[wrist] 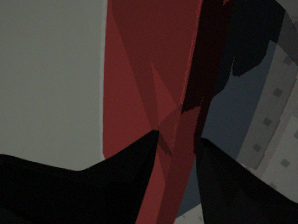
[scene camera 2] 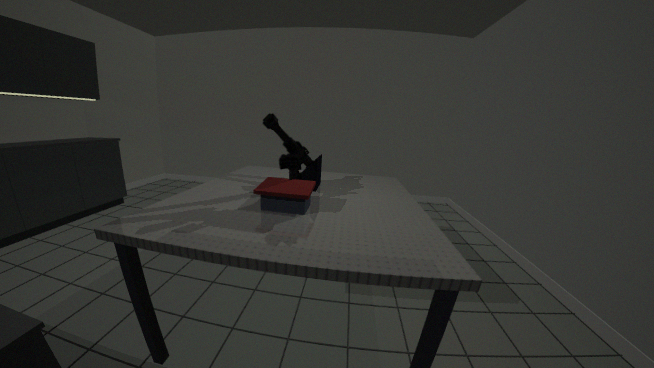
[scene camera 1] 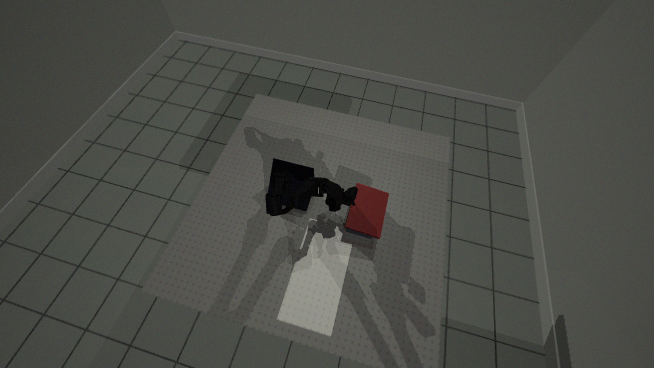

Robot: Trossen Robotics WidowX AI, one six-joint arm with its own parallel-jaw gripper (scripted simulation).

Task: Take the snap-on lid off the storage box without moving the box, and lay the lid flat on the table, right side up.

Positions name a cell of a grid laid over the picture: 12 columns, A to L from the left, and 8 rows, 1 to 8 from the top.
Labels:
red lid: wrist G3; scene camera 2 F5; scene camera 1 G5

